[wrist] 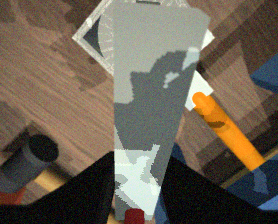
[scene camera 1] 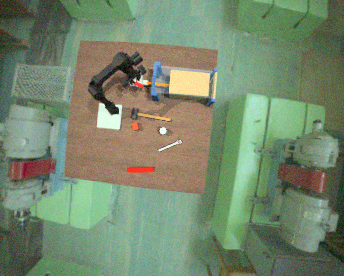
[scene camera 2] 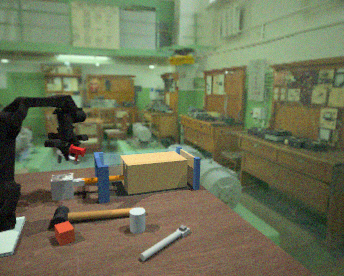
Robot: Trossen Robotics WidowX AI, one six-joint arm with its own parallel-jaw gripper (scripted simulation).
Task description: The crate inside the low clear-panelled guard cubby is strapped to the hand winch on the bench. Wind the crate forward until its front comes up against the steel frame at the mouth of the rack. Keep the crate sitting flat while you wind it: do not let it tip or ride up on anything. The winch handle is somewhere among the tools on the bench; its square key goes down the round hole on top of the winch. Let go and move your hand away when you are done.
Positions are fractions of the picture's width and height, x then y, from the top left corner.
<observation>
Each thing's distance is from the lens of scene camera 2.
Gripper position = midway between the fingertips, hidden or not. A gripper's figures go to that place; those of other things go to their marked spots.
gripper (scene camera 2: 0.20, 0.58): 118 cm
hammer (scene camera 2: 0.18, 0.78): 101 cm
clear-panelled guard cubby (scene camera 2: 0.39, 0.63): 117 cm
The marked spots on the clear-panelled guard cubby and the hammer are 35 cm apart.
</observation>
